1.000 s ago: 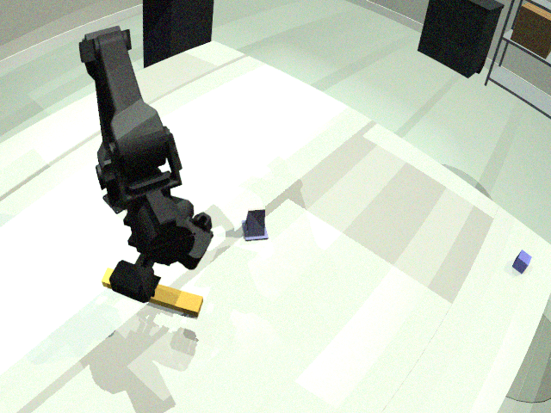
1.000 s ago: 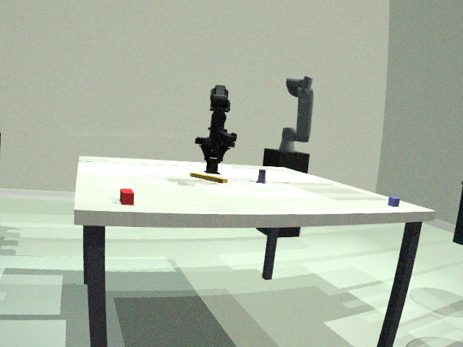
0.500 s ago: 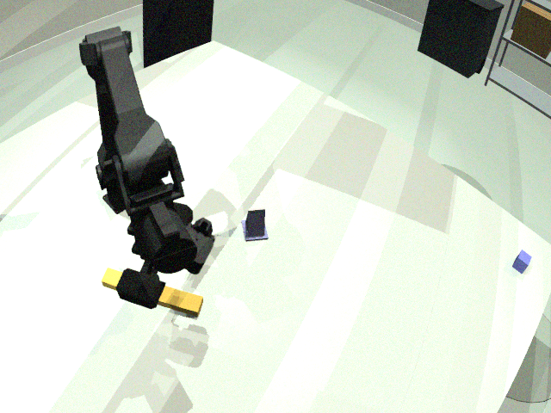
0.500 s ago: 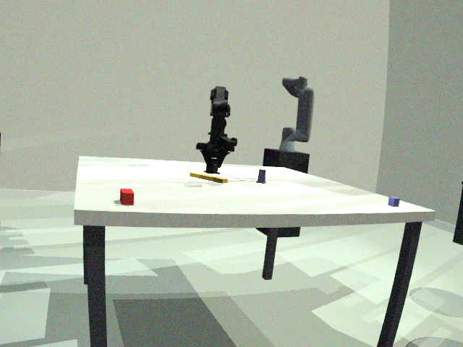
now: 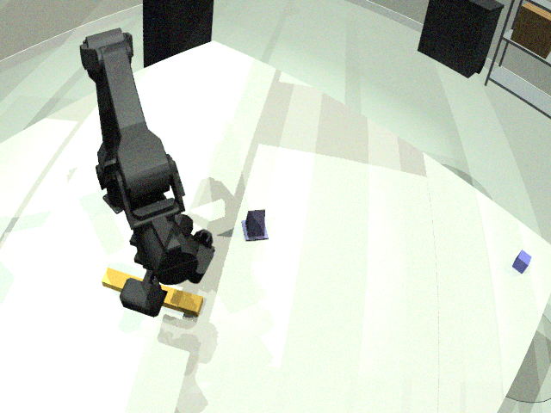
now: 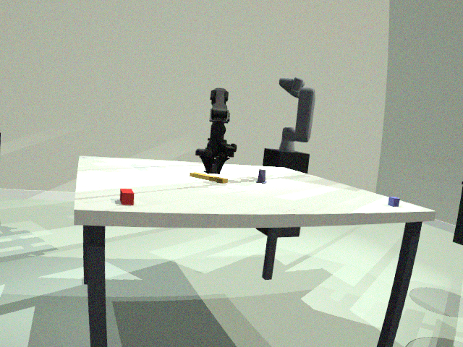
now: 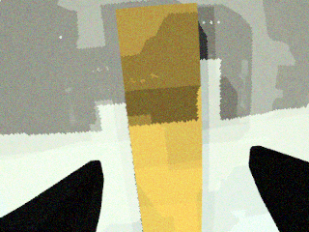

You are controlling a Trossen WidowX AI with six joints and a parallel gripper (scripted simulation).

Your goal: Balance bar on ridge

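Now: the yellow bar 3 cm behind my gripper tip, 2 cm below it and 1 cm to the right of it. From my gripper tip the other things lie so: red cube 48 cm ahead, 42 cm to the right, 1 cm below; then small blue cube 58 cm to the left, 48 cm ahead, 1 cm below.
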